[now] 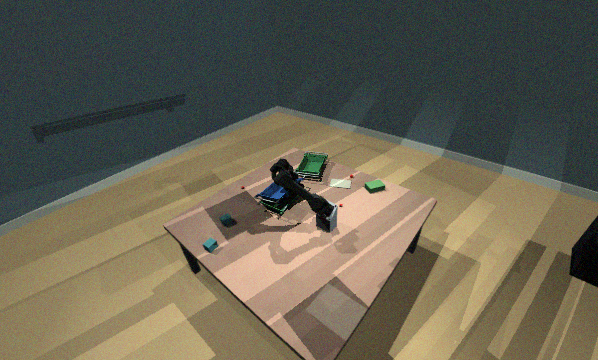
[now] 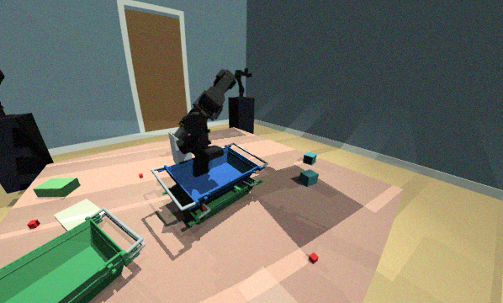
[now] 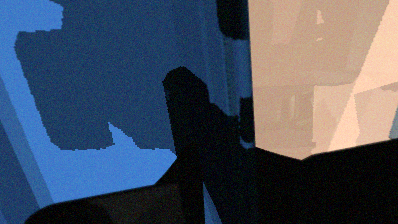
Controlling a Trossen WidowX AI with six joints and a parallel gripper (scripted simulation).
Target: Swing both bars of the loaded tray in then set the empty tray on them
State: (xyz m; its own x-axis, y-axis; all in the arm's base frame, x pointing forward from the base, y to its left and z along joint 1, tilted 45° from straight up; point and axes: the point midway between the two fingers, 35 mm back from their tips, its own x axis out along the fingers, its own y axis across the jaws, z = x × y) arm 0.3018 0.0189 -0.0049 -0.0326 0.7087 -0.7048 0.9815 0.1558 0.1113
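My gripper tip is 70 mm short of the blue tray, 10 mm to the right of it and 20 mm below it. From my gripper tip the other things lie so: green block: 320 mm behind, 520 mm to the right, 80 mm below; then white sheet: 100 mm behind, 420 mm to the right, 100 mm below.
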